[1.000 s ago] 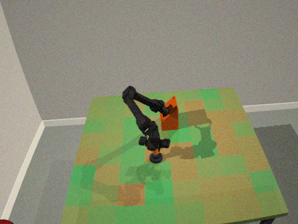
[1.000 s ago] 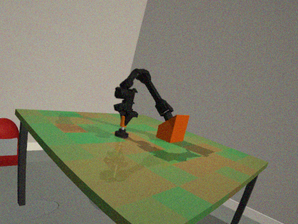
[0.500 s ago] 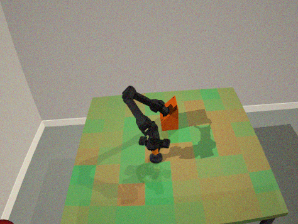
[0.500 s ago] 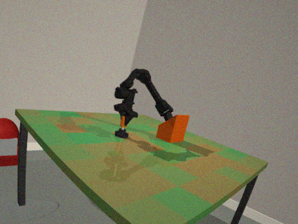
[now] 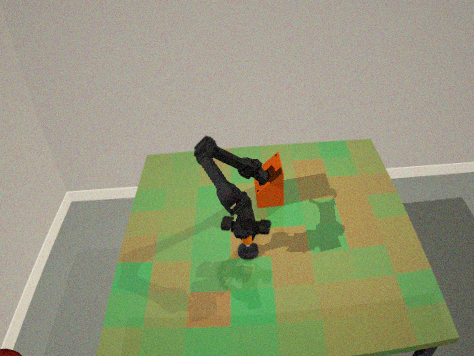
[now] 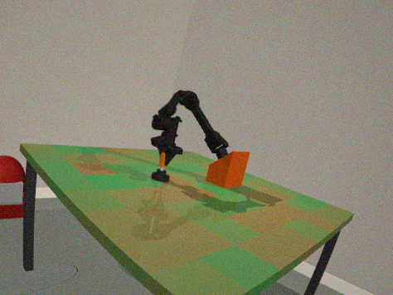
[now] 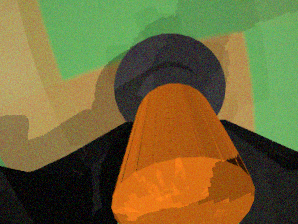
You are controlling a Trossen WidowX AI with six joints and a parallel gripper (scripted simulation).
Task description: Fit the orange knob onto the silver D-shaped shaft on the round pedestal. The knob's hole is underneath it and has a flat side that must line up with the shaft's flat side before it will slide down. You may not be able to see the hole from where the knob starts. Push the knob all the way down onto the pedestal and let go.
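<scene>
My gripper tip is 40 mm above the round pedestal. From my gripper tip the other things lie so: orange knob: 30 mm above.
</scene>
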